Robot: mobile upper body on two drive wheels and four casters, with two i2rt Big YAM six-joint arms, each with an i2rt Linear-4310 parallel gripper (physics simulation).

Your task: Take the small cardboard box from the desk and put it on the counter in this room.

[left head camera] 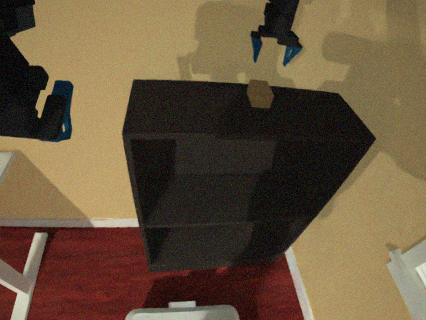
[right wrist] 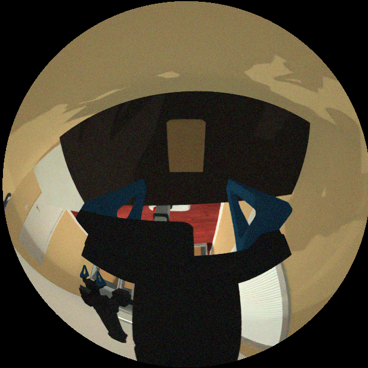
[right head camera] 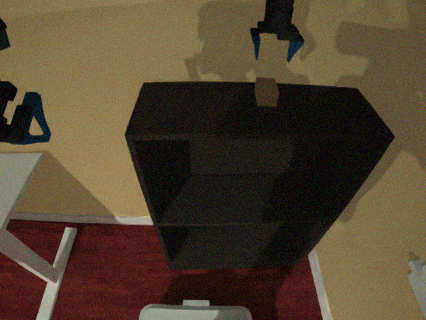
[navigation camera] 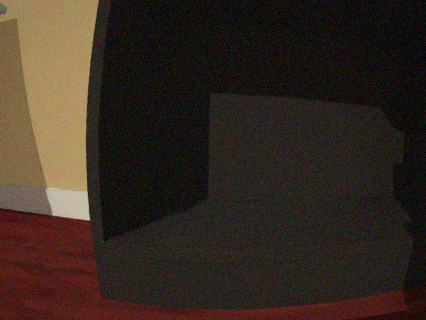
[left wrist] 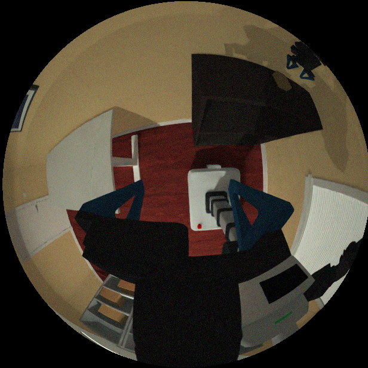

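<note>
The small cardboard box stands on top of the dark counter-like unit, near its far edge. My right gripper is open and empty, apart from the box and beyond it in the head views. My left gripper is open and empty, off to the left of the unit and well away from the box. A white desk stands at the left.
The dark unit has open shelves facing my base. The desk's white leg stands on the red floor. A white ribbed panel is at the right. Tan walls stand around.
</note>
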